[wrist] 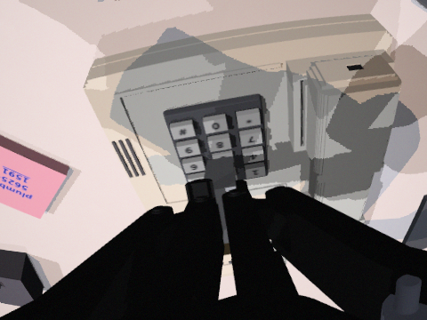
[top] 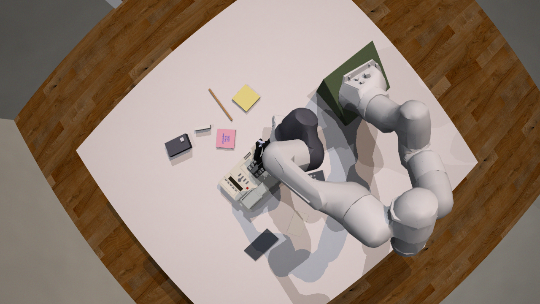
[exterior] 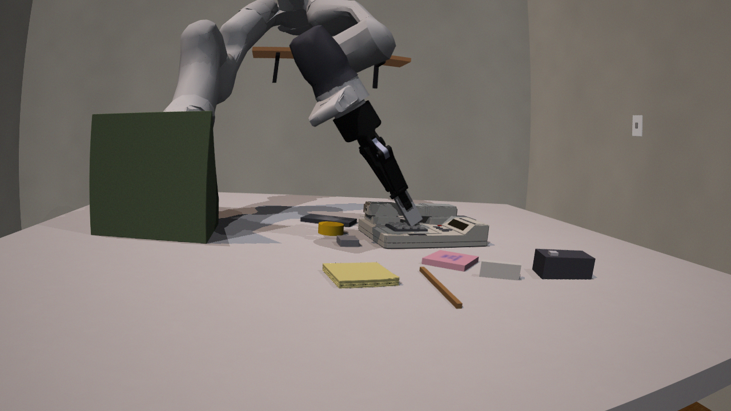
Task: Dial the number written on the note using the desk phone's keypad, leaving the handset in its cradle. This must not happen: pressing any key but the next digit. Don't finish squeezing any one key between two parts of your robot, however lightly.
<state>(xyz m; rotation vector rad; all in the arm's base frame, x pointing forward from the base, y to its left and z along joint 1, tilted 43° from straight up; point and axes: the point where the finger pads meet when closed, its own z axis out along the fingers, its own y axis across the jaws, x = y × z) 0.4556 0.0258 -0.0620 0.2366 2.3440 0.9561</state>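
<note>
Now: the handset 80 mm to the left of my hand, 30 mm ahead of it and 20 mm below it. Also, from my hand: pink note 170 mm to the right, 60 mm below, 30 mm ahead; then grey block 120 mm behind, 60 mm below, 40 mm to the right; then white block 260 mm to the right, 70 mm ahead, 50 mm below.
</note>
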